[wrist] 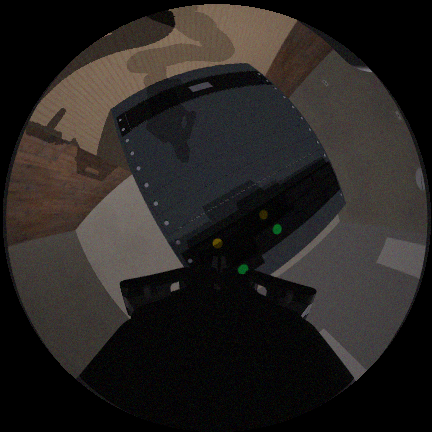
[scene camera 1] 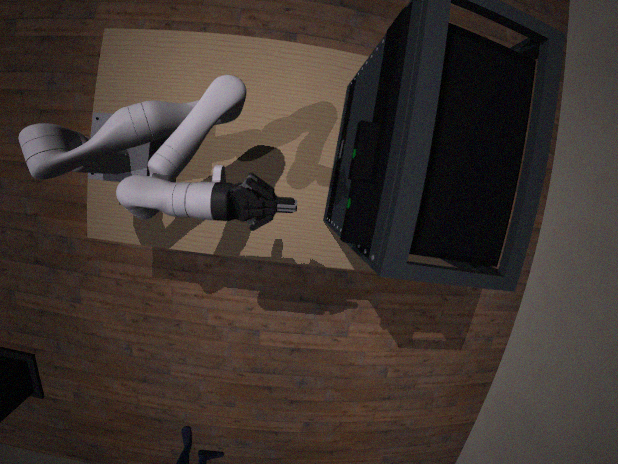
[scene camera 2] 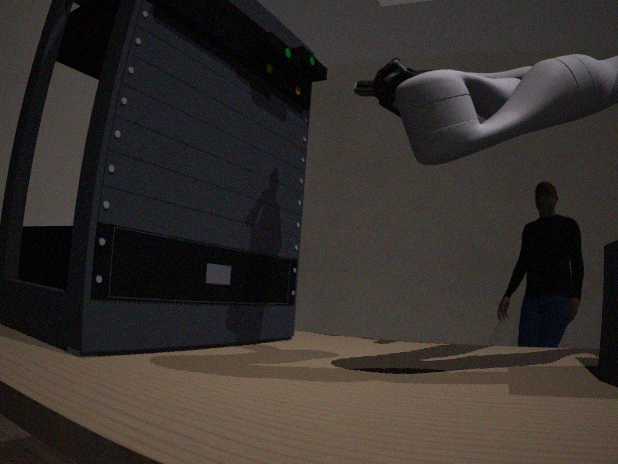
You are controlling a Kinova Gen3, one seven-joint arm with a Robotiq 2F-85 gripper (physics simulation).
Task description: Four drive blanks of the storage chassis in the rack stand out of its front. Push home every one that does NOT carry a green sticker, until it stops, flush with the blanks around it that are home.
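Frame: origin at the arm's base, x right, y ahead, z up, level; centimetres.
Seen in the pictures: gripper, fingertip midpoint: (wrist: 218, 264) (scene camera 1: 297, 205) (scene camera 2: 355, 88); arm's base at its link origin: (scene camera 1: 116, 159).
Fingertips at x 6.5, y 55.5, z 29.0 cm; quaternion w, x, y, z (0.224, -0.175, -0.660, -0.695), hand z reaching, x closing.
Observation:
Offsets run from my fingertips to a thing's middle. Level surfaces: height alone.
The dark storage chassis (scene camera 1: 390, 95) (scene camera 2: 210, 35) sits near the top of the rack (scene camera 1: 422, 125) (scene camera 2: 90, 175) (wrist: 225, 135). Two green stickers show in each view: one green sticker {dz +3.6, dx -11.0, dy +9.0 cm} (scene camera 1: 354, 153) (scene camera 2: 288, 52) (wrist: 277, 229) and another green sticker {dz +6.4, dx -2.0, dy +8.5 cm} (scene camera 1: 348, 203) (scene camera 2: 312, 60) (wrist: 243, 269), on dark blanks that stand out. Below them are a yellow sticker {dz +0.7, dx -11.0, dy +12.5 cm} (scene camera 2: 269, 69) (wrist: 263, 214) and another yellow sticker {dz +0.7, dx -0.4, dy +11.9 cm} (scene camera 2: 298, 91) (wrist: 217, 243). The other blanks' edges and depths are too dark to tell. My gripper (scene camera 1: 296, 205) (scene camera 2: 356, 89) (wrist: 218, 264) is shut and empty, apart from the chassis front.
Plain panels (scene camera 2: 200, 135) with screws fill the rack below the chassis, and a black unit (scene camera 2: 160, 265) with a light label sits near its foot. The rack stands on the wooden table {dz -48.2 cm} (scene camera 1: 200, 55) (scene camera 2: 300, 420). A person (scene camera 2: 550, 255) stands beyond the table.

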